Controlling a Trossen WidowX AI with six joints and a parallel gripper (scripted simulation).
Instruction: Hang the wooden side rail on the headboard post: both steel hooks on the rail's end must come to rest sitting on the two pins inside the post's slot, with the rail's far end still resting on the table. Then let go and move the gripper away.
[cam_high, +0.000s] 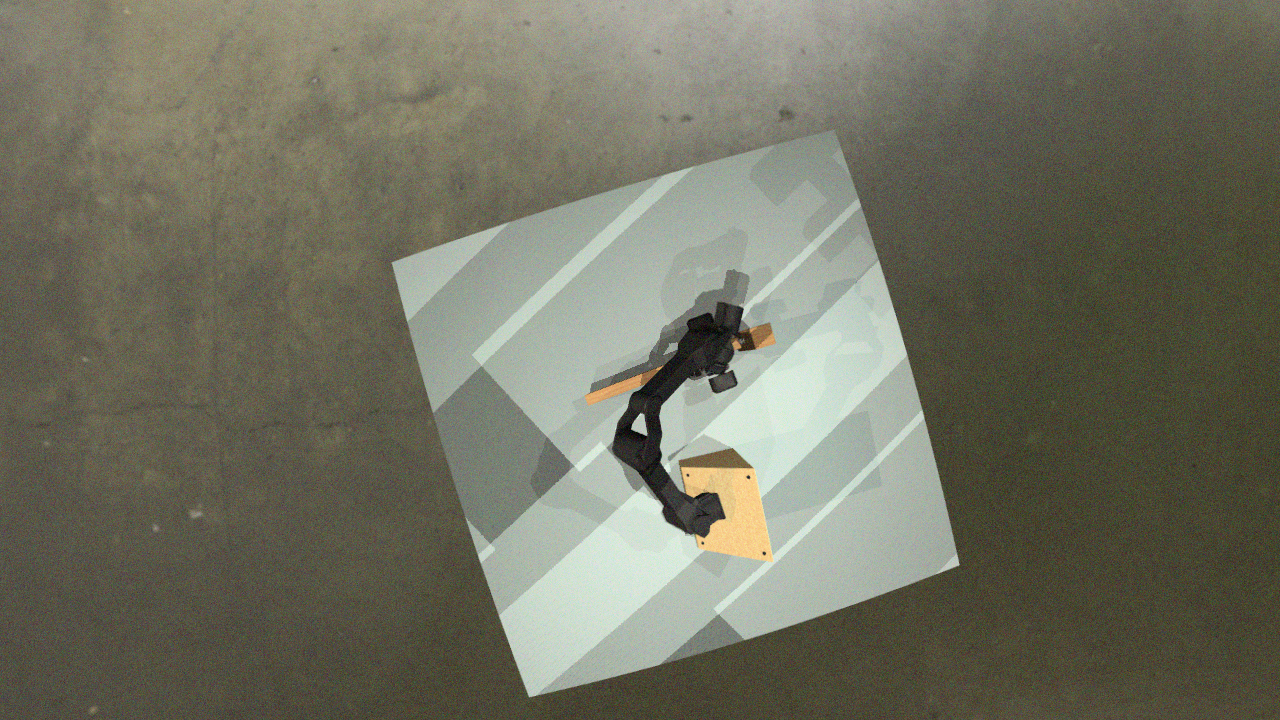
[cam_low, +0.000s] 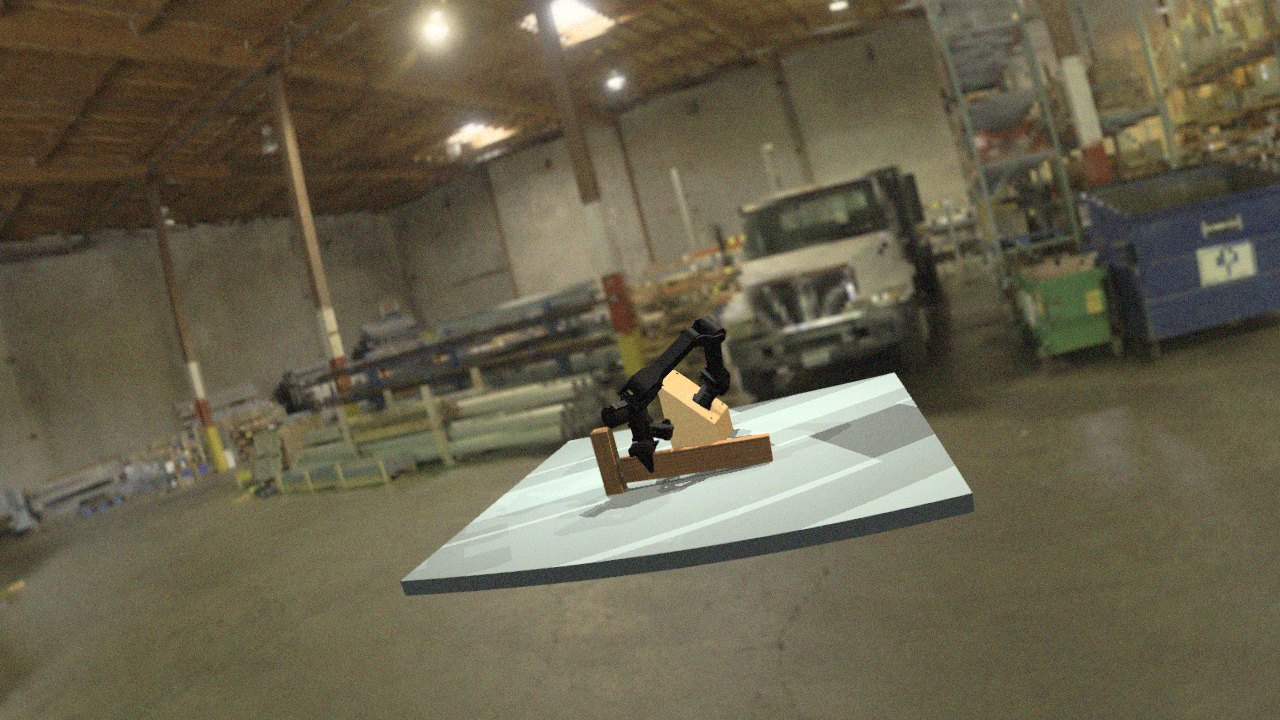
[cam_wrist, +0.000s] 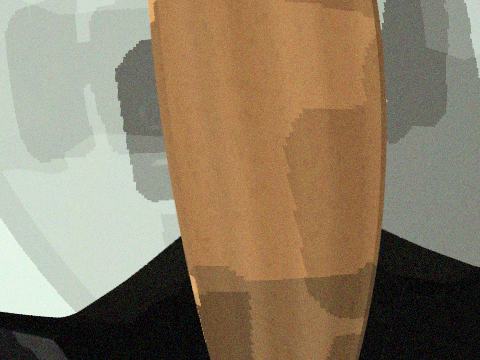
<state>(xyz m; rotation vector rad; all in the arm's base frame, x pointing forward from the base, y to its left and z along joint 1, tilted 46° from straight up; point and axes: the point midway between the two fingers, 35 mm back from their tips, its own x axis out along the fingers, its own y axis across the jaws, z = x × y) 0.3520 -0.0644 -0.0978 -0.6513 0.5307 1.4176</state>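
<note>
The headboard post is 11 cm to the right of my gripper tip and 4 cm above it.
</note>
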